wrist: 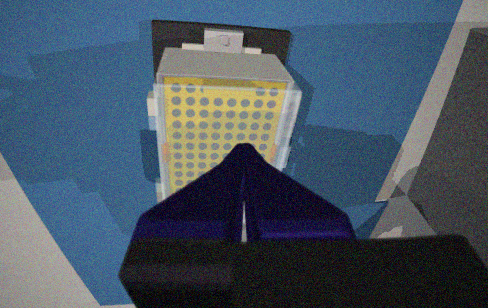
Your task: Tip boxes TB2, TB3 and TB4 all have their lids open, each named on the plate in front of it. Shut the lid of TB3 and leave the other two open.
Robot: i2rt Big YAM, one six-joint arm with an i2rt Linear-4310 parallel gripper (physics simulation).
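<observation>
What I can see here is a clear lid (199, 119), and then my own gripper (243, 154) too.
</observation>
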